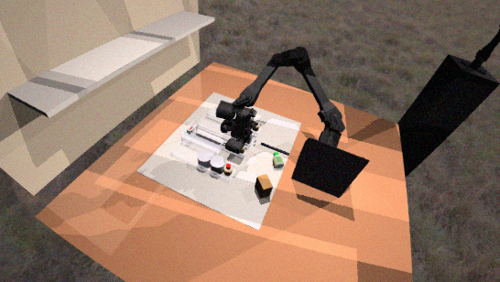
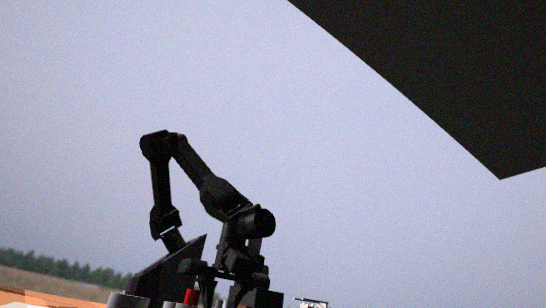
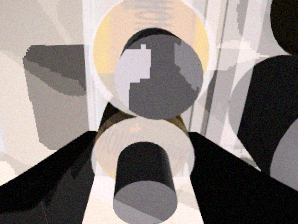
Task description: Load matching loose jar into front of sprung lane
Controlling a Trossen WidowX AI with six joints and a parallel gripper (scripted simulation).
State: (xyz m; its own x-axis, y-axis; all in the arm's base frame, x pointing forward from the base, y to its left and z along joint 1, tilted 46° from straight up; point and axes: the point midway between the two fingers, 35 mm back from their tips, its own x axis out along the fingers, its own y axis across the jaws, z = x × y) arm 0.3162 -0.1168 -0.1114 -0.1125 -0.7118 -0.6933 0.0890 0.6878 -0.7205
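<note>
Now: the white lane rack 140 mm ahead of my gripper tip, 10 mm to the left of it and 10 mm below it. From my gripper tip the other things lie so: brown box 150 mm to the left, 150 mm behind; then long pale shelf 500 mm ahead, 340 mm above, 70 mm to the right; then black rod 140 mm behind, 80 mm to the right, 30 mm below.
</note>
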